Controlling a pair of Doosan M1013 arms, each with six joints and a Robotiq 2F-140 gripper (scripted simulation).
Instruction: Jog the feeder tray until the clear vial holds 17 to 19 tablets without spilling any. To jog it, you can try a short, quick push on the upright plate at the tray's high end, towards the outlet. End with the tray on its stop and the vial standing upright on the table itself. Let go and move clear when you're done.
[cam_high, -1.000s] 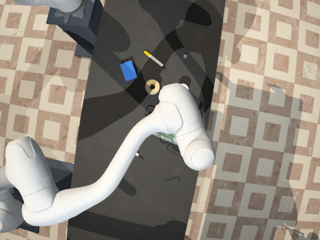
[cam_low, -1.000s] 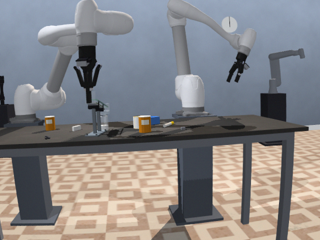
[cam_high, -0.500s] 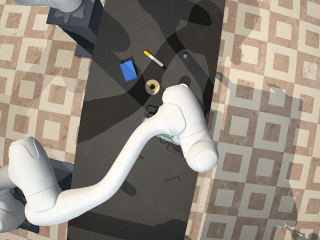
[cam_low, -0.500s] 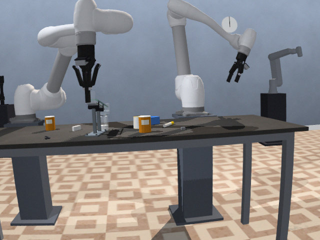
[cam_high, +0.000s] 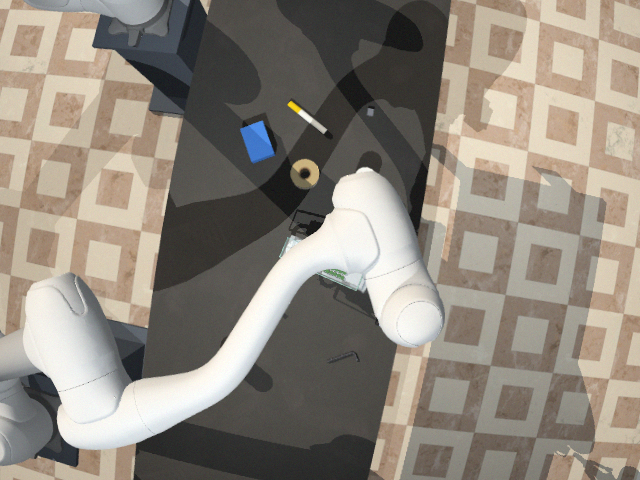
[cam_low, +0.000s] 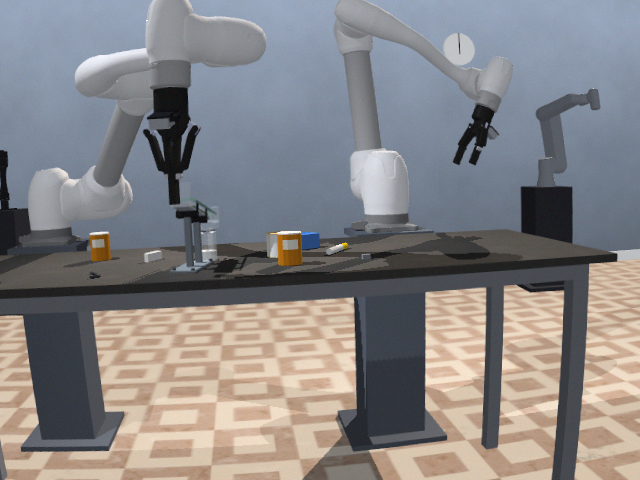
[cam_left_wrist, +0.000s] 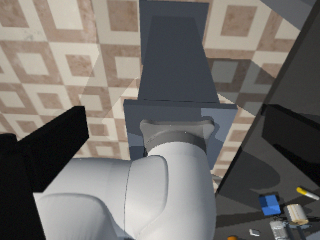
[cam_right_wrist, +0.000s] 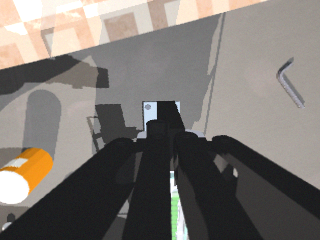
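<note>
My right gripper is now 11 cm past the feeder tray, 4 cm above it and 1 cm to the right of it. Also, from my right hand: clear vial (22 cm behind, 15 cm below, 3 cm to the left); then hex key (20 cm to the right, 18 cm below, 2 cm behind); then tape roll (25 cm behind, 22 cm to the left, 16 cm below).
</note>
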